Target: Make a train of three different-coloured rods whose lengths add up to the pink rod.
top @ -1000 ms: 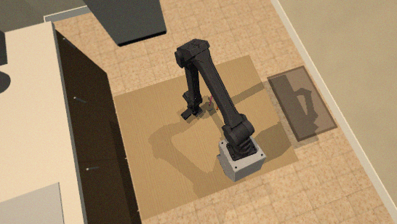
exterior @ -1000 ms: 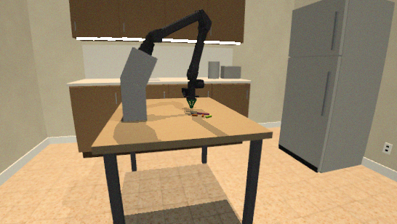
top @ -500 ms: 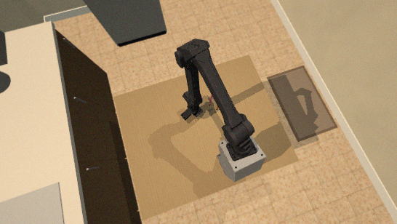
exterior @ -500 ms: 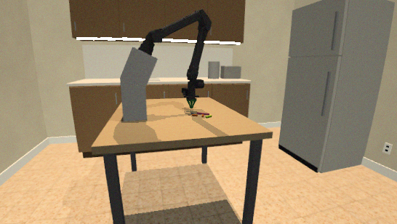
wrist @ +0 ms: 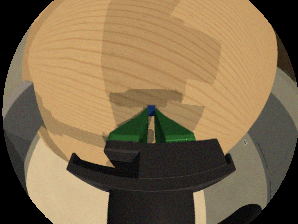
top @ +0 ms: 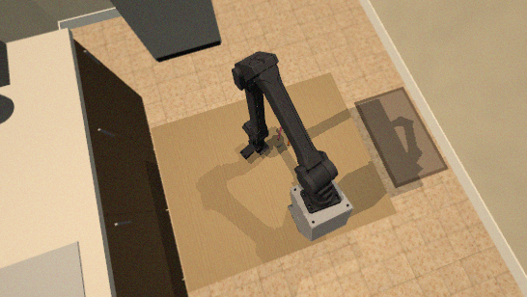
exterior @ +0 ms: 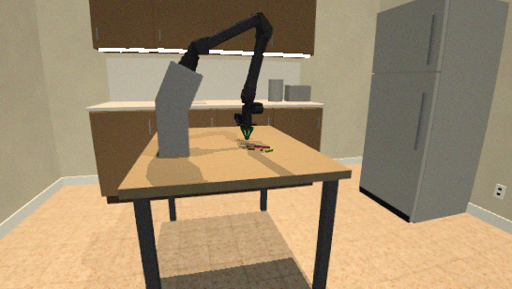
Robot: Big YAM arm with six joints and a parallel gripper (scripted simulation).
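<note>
The blue rod is right at my hand. Also, from my hand: lime rod: 230 mm to the right, 70 mm ahead, 20 mm below; grey rod: 120 mm to the right, 20 mm below, 20 mm behind; pink rod: 150 mm to the right, 50 mm ahead, 20 mm below.
</note>
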